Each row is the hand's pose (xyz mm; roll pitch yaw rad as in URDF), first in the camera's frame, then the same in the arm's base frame.
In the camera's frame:
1: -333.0 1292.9 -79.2 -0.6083 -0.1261 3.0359
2: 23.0 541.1 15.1 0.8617 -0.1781 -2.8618
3: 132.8 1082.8 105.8 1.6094 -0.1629 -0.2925
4: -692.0 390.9 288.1 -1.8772 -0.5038 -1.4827
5: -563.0 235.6 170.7 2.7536 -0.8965 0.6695
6: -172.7 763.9 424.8 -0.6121 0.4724 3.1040
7: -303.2 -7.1 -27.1 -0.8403 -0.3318 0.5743
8: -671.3 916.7 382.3 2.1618 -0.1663 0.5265
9: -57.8 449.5 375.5 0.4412 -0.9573 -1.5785
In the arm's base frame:
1: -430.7 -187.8 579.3 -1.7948 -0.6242 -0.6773
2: -167.7 118.4 -154.1 -0.3573 -0.2859 -0.4722
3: -515.2 247.9 265.6 2.5363 0.6461 2.0369
4: 513.1 -102.7 155.7 -2.3612 0.5903 0.5631
5: 465.2 -113.4 -72.6 -2.0947 -0.3902 1.7490
6: 25.1 317.5 268.9 -1.5674 -0.2680 -1.2216
7: 346.1 -105.7 -461.6 0.3804 -0.1721 2.2987
8: 233.9 -24.9 604.9 -2.9294 -0.0697 2.4377
9: 113.8 354.7 -55.5 -0.0493 0.1552 0.7213

